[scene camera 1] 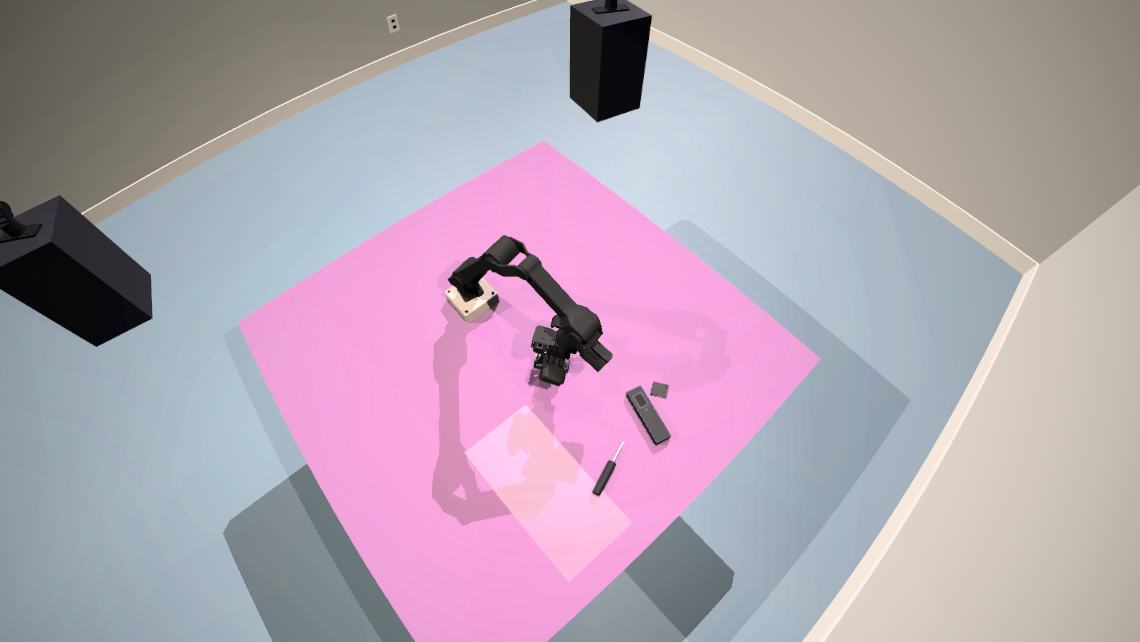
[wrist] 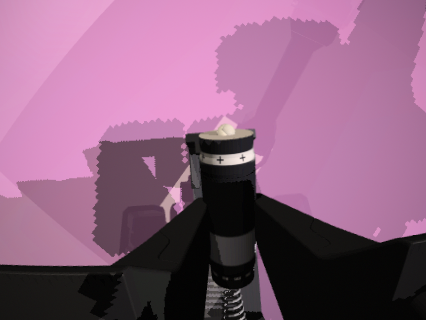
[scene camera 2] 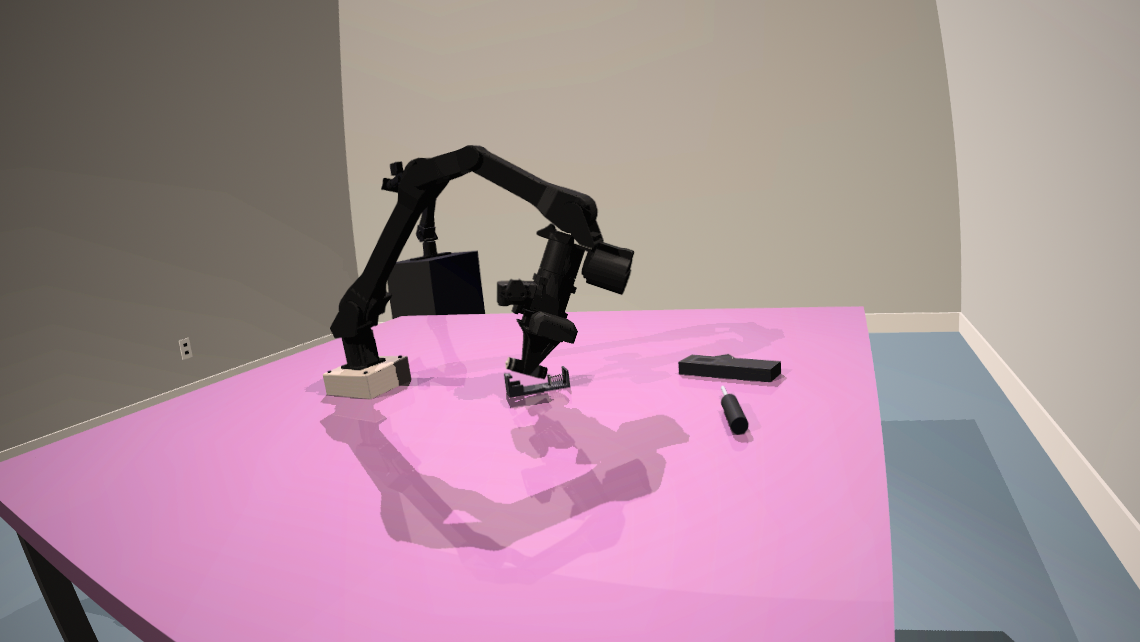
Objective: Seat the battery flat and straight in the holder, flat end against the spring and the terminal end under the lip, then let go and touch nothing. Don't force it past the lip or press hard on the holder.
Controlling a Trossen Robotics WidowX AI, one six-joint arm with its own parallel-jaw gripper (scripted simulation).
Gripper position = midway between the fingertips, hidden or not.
Note:
In view: the gripper [scene camera 2: 525,371], a black remote [scene camera 2: 710,366] and a screwdriver [scene camera 2: 736,418].
The gripper is seen too in scene camera 1 [scene camera 1: 546,359] and in the wrist view [wrist: 229,205]. The black remote is seen too in scene camera 1 [scene camera 1: 637,397].

